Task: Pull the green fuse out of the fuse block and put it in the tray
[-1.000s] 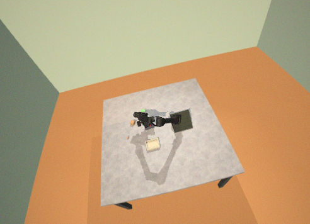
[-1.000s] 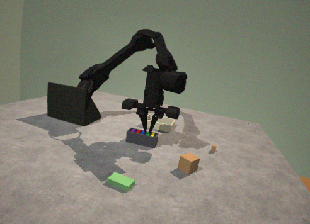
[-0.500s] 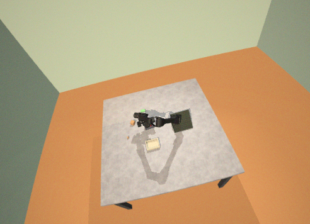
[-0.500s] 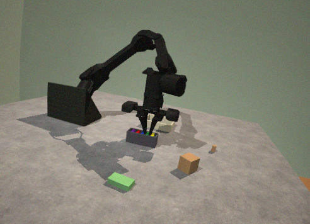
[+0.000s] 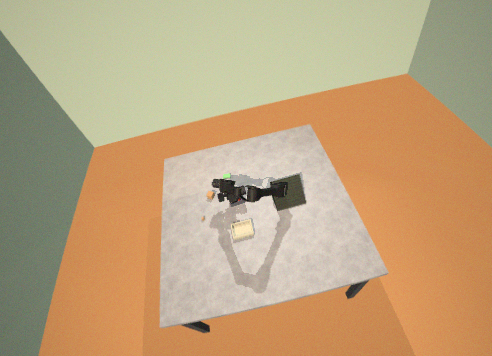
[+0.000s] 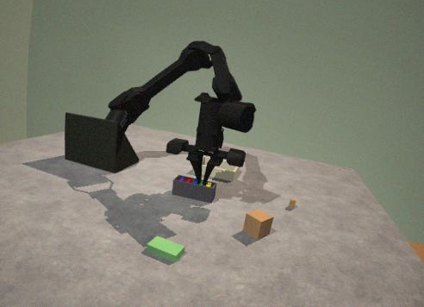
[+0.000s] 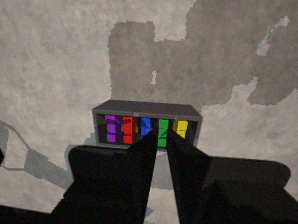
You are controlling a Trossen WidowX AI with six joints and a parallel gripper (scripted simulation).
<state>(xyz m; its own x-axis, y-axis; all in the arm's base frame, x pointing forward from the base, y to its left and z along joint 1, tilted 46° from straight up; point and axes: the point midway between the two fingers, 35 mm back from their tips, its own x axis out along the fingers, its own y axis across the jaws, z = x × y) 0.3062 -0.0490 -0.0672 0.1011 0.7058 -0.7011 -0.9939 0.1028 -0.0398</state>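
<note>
Now: gripper tip 220 mm to the right of the beige tray, 30 mm above it and 10 mm short of it. Round my gripper tip: green fuse: 10 mm below.
</note>
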